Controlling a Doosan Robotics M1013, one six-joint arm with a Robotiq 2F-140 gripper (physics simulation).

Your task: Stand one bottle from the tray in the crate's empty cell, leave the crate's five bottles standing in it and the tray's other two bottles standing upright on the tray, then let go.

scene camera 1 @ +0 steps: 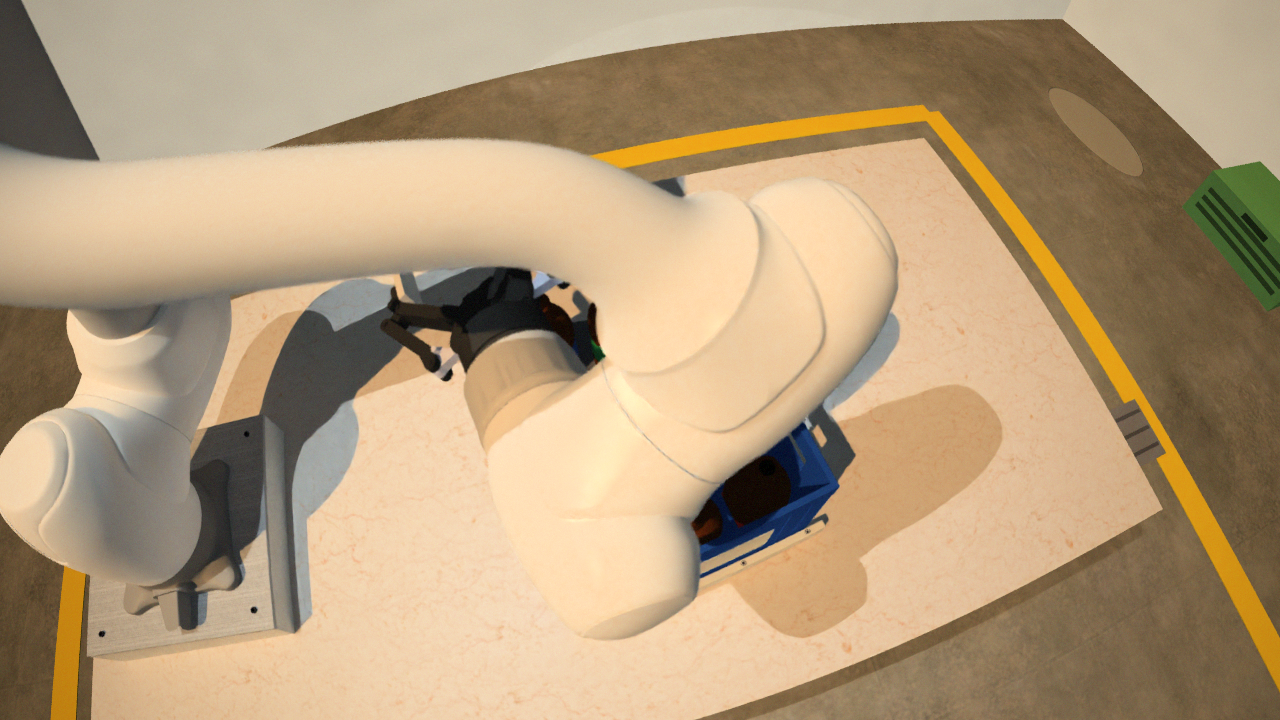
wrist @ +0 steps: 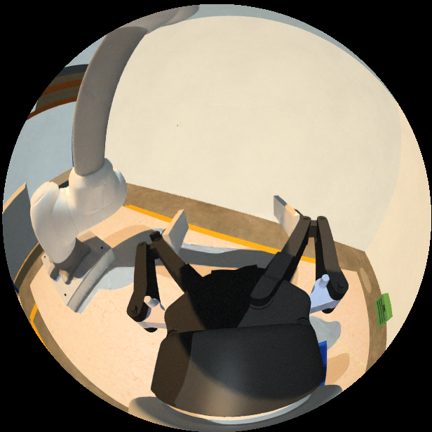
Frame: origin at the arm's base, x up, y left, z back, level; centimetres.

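Where they show: arm's base at its link origin: (scene camera 1: 179, 537).
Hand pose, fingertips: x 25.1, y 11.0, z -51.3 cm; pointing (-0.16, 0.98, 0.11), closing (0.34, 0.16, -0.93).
Note:
Each offset is from my fingertips to the top centre of the thing. "spot": to the spot under its first point. Level surfaces: height alone.
The blue crate @(spot: dz -26.4, dx -16.0, dy -32.6 cm) (scene camera 1: 820, 480) (wrist: 323, 356) is mostly hidden by the arm in the scene view; a strip of it shows at the lower right of the wrist view. In its visible end are dark brown bottles @(dz -21.7, dx -15.2, dy -29.4 cm) (scene camera 1: 756, 490); the other cells, including the empty one, are hidden. More brown glass @(dz -5.9, dx -15.5, dy -1.0 cm) (scene camera 1: 555, 318) shows between the gripper and the arm, with a bit of green beside it; how many bottles are there, and whether upright, I cannot tell. The tray cannot be made out. My gripper (scene camera 1: 474, 282) (wrist: 229, 211) is wide open, tilted sideways, with nothing between its pads.
The arm covers the middle of the pale table @(dx -31.5 cm) (scene camera 1: 393, 573). Its base plate (scene camera 1: 277, 537) (wrist: 95, 280) stands at the left. A light rail @(spot: dz -20.4, dx -28.5, dy -35.6 cm) (scene camera 1: 760, 557) runs along the crate's near side. A green box (scene camera 1: 1239, 232) (wrist: 384, 310) is beyond the yellow floor line at the right.

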